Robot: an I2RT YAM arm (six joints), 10 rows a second.
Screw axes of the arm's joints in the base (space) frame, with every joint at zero. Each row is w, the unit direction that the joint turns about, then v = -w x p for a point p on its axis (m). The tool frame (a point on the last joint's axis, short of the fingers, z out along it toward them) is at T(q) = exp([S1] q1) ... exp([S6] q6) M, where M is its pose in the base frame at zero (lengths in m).
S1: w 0 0 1 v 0 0 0
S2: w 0 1 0 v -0.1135 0 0.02
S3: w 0 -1 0 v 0.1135 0 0.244
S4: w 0 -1 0 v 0.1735 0 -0.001
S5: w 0 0 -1 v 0 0.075 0
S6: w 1 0 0 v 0 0.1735 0
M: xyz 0.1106 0 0.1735 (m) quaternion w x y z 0.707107 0 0.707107 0
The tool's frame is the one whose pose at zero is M.
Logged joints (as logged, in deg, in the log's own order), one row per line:
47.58 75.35 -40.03 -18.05 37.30 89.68
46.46 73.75 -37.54 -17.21 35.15 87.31
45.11 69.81 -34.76 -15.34 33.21 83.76
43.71 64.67 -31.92 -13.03 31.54 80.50
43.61 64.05 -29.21 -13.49 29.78 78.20
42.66 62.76 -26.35 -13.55 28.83 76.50
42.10 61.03 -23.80 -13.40 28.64 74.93
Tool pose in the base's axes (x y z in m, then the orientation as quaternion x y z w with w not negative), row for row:
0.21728 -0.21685 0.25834 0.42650 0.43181 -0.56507 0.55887
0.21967 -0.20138 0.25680 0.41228 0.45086 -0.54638 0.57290
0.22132 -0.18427 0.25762 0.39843 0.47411 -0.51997 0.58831
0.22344 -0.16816 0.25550 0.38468 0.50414 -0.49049 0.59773
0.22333 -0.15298 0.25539 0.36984 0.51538 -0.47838 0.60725
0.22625 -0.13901 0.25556 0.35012 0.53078 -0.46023 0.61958
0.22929 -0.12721 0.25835 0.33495 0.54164 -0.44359 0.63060
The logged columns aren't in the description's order. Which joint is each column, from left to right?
Columns, left to right: q5, q4, q1, q6, q3, q2.
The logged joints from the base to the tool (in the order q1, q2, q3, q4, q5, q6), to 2 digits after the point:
-40.03 89.68 37.30 75.35 47.58 -18.05
-37.54 87.31 35.15 73.75 46.46 -17.21
-34.76 83.76 33.21 69.81 45.11 -15.34
-31.92 80.50 31.54 64.67 43.71 -13.03
-29.21 78.20 29.78 64.05 43.61 -13.49
-26.35 76.50 28.83 62.76 42.66 -13.55
-23.80 74.93 28.64 61.03 42.10 -13.40

